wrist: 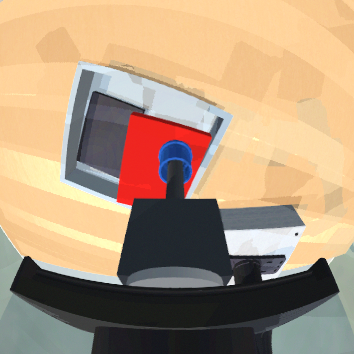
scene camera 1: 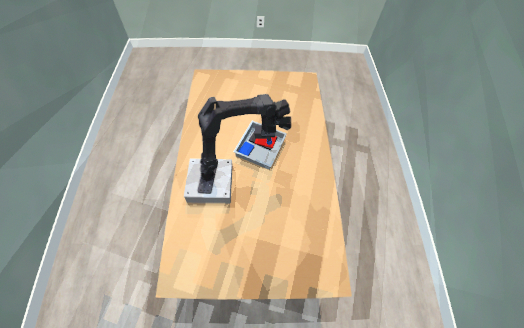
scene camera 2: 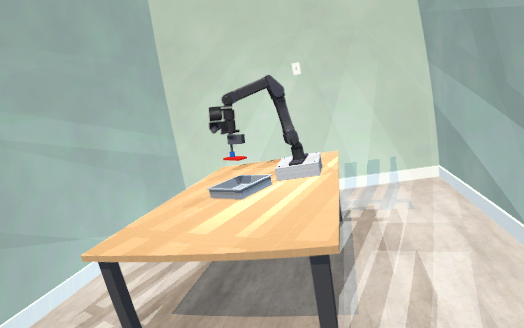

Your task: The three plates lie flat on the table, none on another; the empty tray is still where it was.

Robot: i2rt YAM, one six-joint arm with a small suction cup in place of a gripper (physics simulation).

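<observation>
In the wrist view my suction cup [wrist: 172, 149] carries a red plate [wrist: 139, 177], clear of everything else, while a dark plate [wrist: 101, 144] rests on a grey tray [wrist: 159, 100]. Scene camera 1 shows me the grey tray [scene camera 1: 261, 156] as well. In scene camera 2 I see the grey tray [scene camera 2: 241, 186] again, but scene camera 2 does not show the dark plate, which is hidden by the grey tray.
</observation>
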